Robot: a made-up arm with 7 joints.
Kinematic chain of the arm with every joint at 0, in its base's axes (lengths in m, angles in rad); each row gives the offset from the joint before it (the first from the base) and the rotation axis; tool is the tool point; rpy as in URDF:
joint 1: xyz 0 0 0.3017 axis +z
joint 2: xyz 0 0 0 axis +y
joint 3: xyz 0 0 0.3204 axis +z
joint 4: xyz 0.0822 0 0 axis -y
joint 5: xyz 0.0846 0 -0.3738 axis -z
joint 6: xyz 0 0 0 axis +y
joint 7: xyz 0.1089 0 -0.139 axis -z
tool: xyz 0 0 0 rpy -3.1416 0 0
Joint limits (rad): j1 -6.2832..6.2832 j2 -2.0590..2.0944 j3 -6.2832..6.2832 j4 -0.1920..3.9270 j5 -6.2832..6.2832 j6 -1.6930..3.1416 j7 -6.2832..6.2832
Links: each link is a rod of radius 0.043 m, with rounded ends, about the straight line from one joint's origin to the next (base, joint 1, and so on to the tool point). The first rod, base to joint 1, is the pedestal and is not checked.
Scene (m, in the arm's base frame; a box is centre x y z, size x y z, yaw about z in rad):
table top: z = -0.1
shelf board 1: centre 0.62 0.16 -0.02 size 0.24 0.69 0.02 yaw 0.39
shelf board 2: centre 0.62 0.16 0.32 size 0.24 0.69 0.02 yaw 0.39
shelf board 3: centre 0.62 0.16 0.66 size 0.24 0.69 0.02 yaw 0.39
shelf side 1: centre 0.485 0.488 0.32 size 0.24 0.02 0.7 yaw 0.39
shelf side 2: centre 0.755 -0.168 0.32 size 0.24 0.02 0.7 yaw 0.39
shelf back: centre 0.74 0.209 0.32 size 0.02 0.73 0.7 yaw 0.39
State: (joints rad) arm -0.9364 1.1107 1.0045 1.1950 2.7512 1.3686 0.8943
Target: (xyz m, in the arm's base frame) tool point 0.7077 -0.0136 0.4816
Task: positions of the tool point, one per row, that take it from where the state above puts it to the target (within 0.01 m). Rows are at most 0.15 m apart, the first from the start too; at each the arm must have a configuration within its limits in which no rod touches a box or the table.
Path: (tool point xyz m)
1: 0.6127 -0.0586 0.1783
2: 0.5247 -0.0952 0.1767
3: 0.4288 -0.1109 0.1721
4: 0.4614 -0.0938 0.2634
5: 0.4637 -0.0998 0.3715
6: 0.4290 -0.1281 0.4816
7: 0.5435 -0.1079 0.4586
8: 0.6378 -0.0700 0.4542
9: 0.7077 -0.0136 0.4816

